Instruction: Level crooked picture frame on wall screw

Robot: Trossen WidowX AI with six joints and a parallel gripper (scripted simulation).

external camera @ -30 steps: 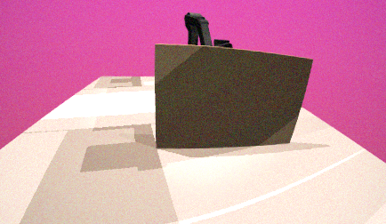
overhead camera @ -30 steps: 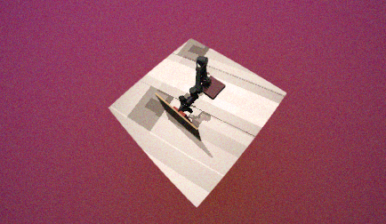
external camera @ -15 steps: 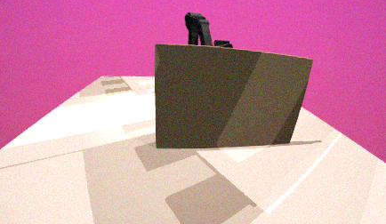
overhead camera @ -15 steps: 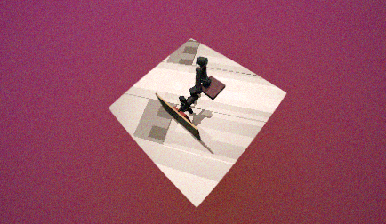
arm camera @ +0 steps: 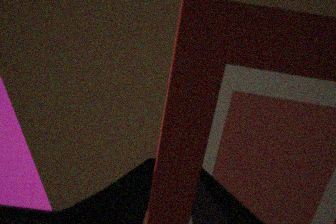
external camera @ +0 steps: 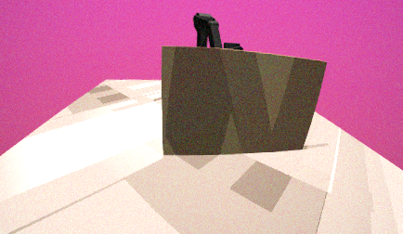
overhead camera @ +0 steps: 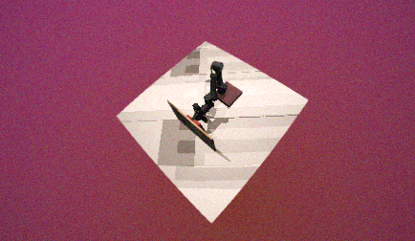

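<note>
My gripper tip is 50 mm above the picture frame and 20 mm to the right of it. The rest, counted from my gripper tip: wall panel: 60 mm below, 20 mm ahead, 10 mm to the left.
</note>
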